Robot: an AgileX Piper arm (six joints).
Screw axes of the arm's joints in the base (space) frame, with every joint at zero. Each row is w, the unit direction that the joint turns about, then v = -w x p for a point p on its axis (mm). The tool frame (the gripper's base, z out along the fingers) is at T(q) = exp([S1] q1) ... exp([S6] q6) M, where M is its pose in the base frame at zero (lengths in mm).
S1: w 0 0 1 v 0 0 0
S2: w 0 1 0 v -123 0 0
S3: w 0 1 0 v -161.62 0 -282.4
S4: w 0.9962 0 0.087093 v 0 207.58 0
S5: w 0 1 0 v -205.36 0 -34.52
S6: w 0.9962 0 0.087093 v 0 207.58 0
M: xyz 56.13 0 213.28 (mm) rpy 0 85.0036 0 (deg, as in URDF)
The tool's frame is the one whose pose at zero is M.
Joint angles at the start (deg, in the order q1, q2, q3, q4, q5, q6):
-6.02 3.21 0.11 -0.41 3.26 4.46
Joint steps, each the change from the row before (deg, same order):
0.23 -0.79 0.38 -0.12 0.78 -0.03
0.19 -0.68 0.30 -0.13 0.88 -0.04
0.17 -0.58 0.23 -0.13 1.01 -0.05
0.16 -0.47 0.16 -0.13 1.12 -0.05
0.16 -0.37 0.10 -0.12 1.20 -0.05
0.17 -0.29 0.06 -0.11 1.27 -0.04
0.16 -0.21 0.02 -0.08 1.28 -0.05
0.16 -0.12 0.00 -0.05 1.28 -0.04
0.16 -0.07 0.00 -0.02 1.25 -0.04
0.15 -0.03 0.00 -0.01 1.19 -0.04
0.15 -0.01 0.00 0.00 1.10 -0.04
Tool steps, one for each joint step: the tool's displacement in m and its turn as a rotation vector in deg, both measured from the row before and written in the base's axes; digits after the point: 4 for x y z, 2 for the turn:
-0.0009 0.0003 -0.0027 -0.11 0.38 0.22
-0.0008 0.0002 -0.0025 -0.12 0.51 0.18
-0.0007 0.0002 -0.0024 -0.11 0.67 0.15
-0.0006 0.0002 -0.0022 -0.10 0.82 0.14
-0.0005 0.0002 -0.0021 -0.08 0.94 0.14
-0.0005 0.0001 -0.0021 -0.06 1.05 0.14
-0.0005 0.0001 -0.0019 -0.03 1.10 0.13
-0.0004 0.0001 -0.0019 0.01 1.16 0.13
-0.0004 0.0001 -0.0019 0.04 1.18 0.14
-0.0003 0.0001 -0.0018 0.04 1.16 0.13
-0.0003 0.0001 -0.0017 0.04 1.09 0.13

